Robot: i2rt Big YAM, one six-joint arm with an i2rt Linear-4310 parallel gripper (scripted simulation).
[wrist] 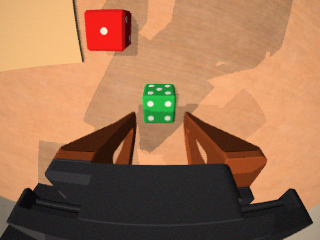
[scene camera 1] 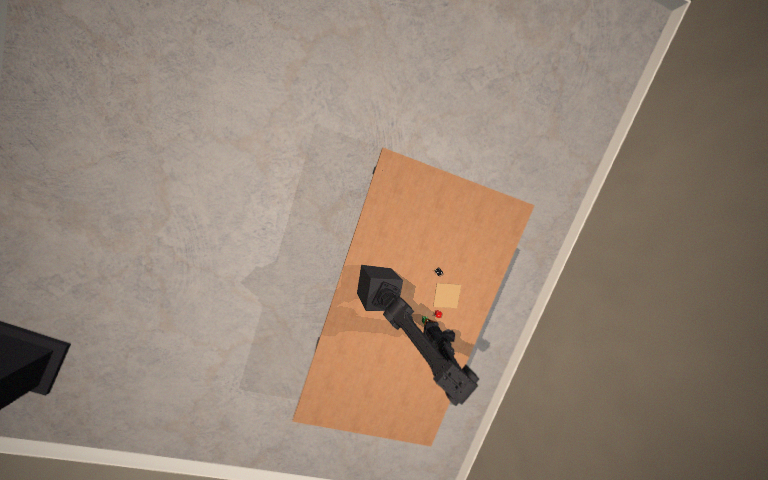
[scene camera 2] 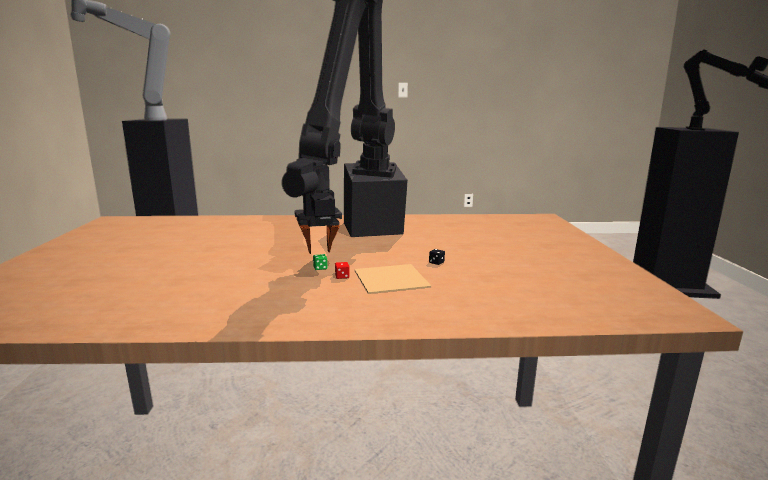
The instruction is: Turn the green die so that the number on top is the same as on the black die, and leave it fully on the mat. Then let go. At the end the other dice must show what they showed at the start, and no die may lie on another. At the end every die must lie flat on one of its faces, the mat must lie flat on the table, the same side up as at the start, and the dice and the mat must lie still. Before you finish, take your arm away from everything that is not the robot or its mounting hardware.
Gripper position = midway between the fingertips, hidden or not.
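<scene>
Gripper at (scene camera 2: pixel 319 252), also in the wrist view (wrist: pixel 160 118). Green die (wrist: pixel 159 100). Tan mat (scene camera 2: pixel 399 277).
</scene>
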